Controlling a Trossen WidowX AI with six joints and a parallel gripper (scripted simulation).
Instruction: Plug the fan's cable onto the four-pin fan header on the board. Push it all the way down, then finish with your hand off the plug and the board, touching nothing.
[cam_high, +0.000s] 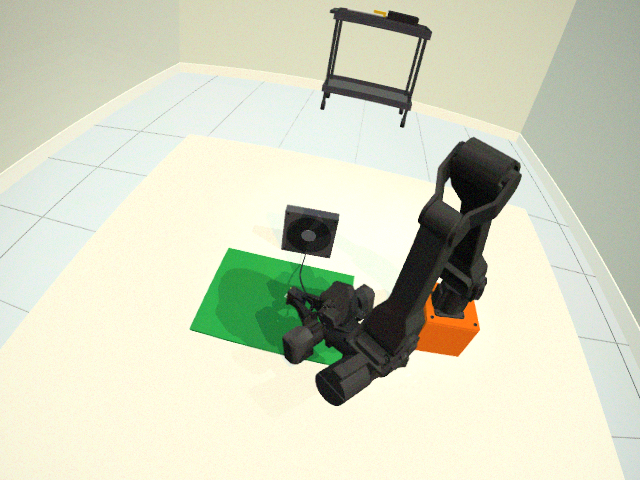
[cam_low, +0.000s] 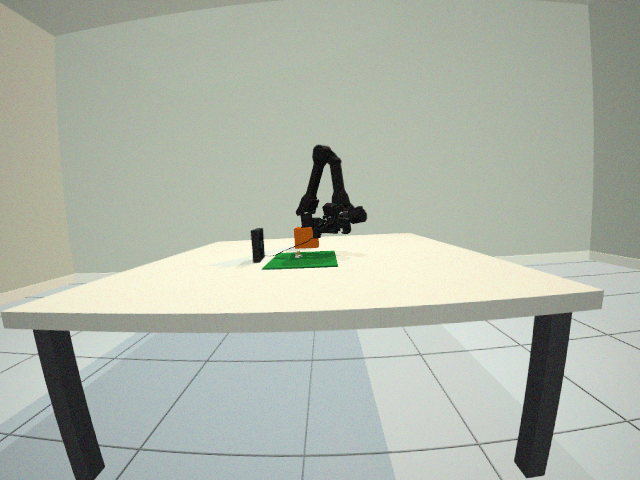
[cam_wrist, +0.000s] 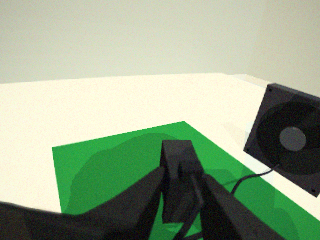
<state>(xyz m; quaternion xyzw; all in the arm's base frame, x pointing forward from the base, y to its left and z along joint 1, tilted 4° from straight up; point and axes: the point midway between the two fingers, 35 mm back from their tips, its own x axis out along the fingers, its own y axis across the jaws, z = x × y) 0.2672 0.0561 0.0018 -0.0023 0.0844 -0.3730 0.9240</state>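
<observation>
Right now the white four-pin fan header is 10 cm below my gripper tip, 8 cm to the right of it and 1 cm ahead of it. From my gripper tip the other things lie so: dark plug (1 cm below); then green board (11 cm below, 6 cm to the right, 4 cm ahead); then fan (22 cm to the right, 4 cm below).
</observation>
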